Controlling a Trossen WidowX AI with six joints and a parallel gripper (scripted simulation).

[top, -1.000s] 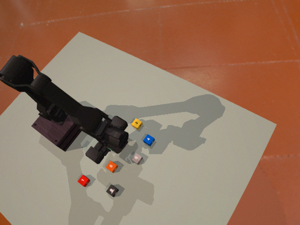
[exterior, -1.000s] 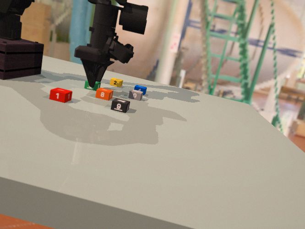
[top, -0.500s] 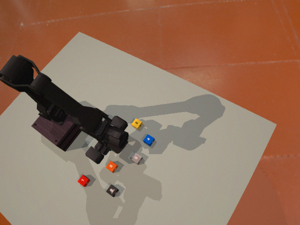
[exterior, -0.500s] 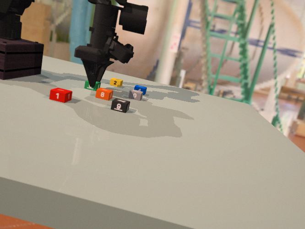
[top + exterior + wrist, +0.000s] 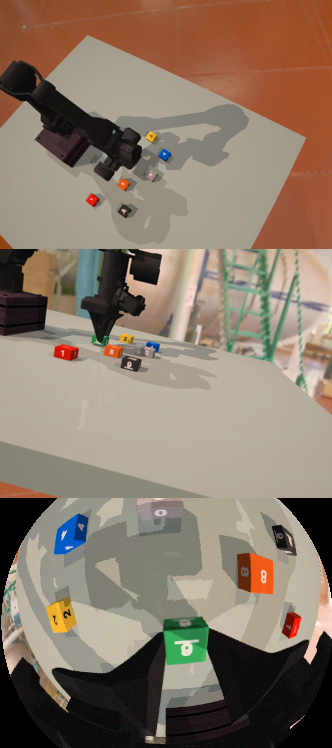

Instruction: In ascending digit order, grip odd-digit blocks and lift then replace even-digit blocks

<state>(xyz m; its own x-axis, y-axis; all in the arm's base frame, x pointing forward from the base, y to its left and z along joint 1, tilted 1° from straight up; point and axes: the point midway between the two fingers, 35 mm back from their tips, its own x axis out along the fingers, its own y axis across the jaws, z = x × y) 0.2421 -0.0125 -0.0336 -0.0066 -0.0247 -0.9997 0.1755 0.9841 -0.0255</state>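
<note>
The orange block is 4 cm ahead of my gripper tip and 8 cm to the right of it. The rest, counted from my gripper tip: yellow block: 5 cm ahead, 12 cm to the left; then green block: right at my gripper tip; then grey block: 11 cm ahead, 1 cm to the right.
</note>
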